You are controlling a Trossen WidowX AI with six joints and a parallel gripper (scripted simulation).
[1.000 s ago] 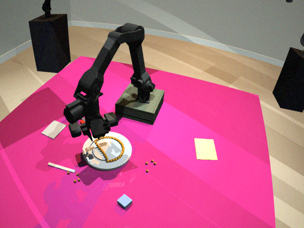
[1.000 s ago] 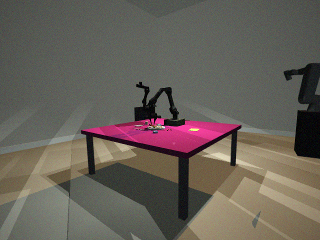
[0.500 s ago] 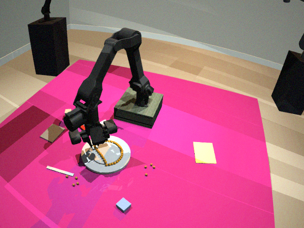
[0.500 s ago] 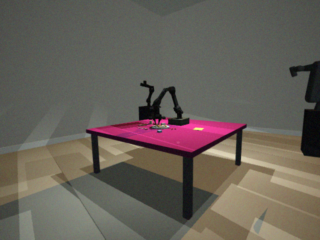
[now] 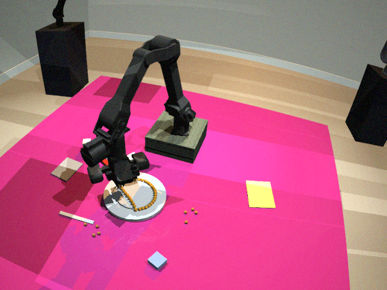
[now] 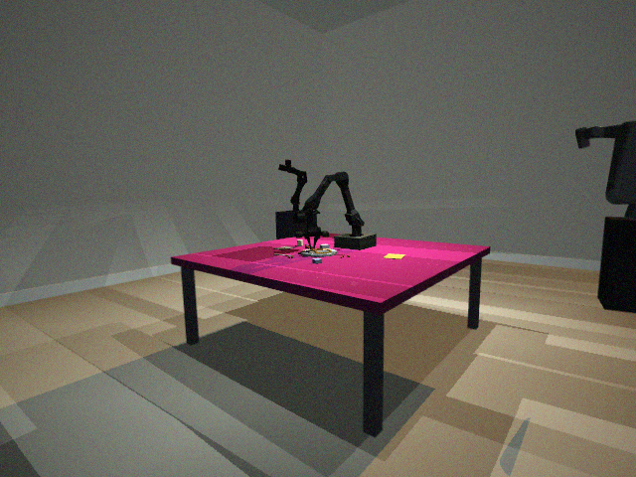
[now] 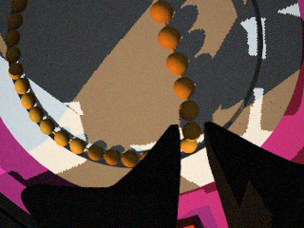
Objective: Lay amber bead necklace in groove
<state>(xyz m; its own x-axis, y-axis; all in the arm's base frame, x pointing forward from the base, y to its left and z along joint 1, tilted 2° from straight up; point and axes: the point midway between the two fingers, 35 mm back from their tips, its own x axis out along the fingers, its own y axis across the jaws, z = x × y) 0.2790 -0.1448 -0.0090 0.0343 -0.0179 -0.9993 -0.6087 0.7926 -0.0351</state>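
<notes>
The round bead board lies 5 cm to the left of my gripper tip, 2 cm ahead of it and 1 cm below it. Also, from my gripper tip: white block: 14 cm behind; red-handled tool: 12 cm behind, 10 cm to the right, 1 cm below; white strip: 15 cm ahead, 10 cm to the right, 1 cm below.
</notes>
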